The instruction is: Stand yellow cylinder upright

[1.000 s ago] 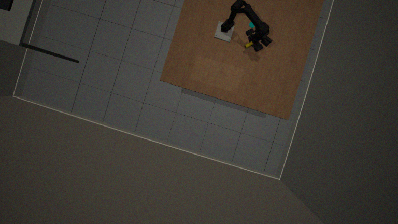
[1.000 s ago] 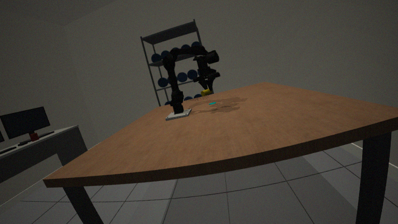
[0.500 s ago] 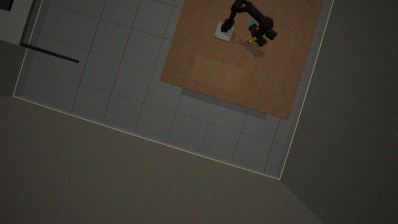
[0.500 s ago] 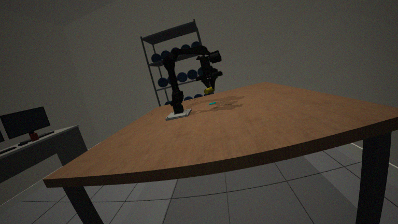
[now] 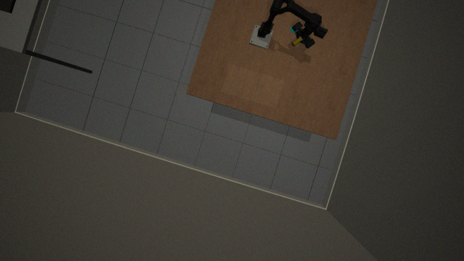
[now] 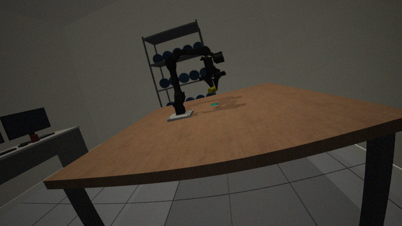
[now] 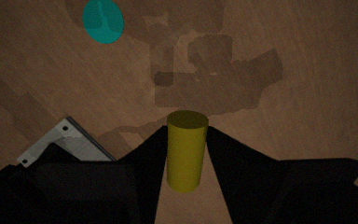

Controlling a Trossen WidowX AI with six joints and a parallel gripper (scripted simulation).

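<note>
Right now my gripper tip is 150 mm to the right of the cyan circle, 130 mm above it and 10 mm past it. The rest, counted from my gripper tip: yellow tall cylinder: 20 mm to the right, 20 mm behind.
</note>
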